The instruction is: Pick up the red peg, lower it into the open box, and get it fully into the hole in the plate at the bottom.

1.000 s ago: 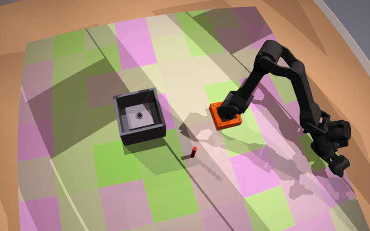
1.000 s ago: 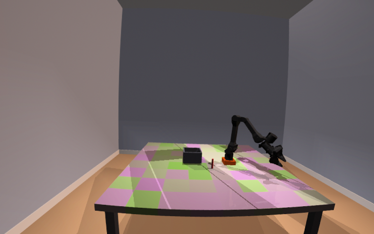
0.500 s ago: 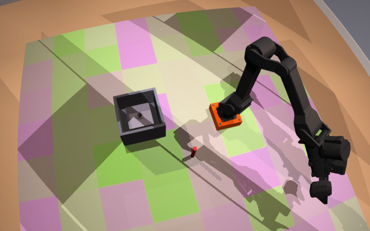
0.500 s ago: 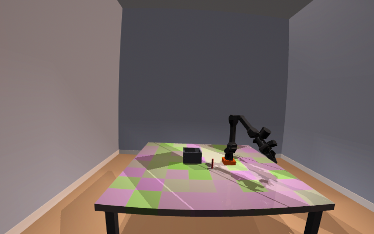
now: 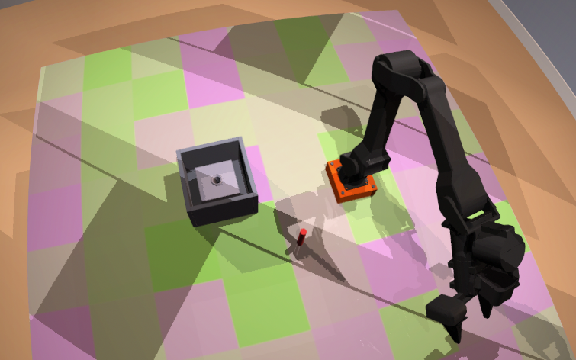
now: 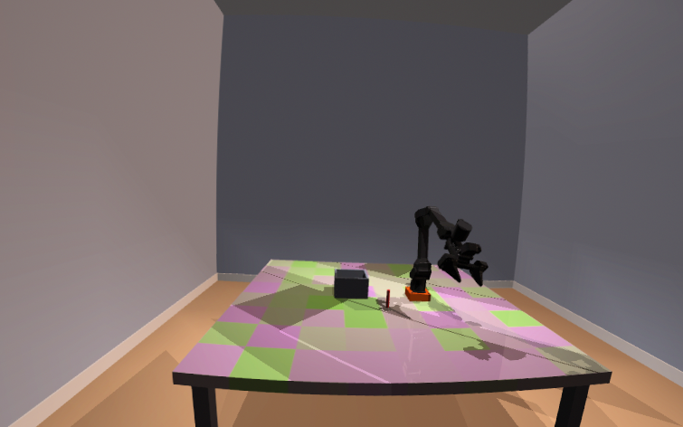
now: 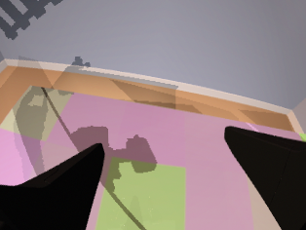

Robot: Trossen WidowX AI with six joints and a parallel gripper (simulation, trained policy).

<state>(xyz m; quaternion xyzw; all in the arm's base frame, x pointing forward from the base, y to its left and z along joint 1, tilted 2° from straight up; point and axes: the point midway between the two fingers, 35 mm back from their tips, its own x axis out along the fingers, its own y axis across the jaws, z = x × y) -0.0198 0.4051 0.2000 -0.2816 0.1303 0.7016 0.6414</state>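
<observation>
Now: the red peg 200 mm ahead of my gripper tip, 320 mm to the right of it and 170 mm below it. Round my gripper tip: plate 350 mm ahead, 510 mm to the right, 170 mm below; dark grey box 350 mm ahead, 510 mm to the right, 190 mm below.
</observation>
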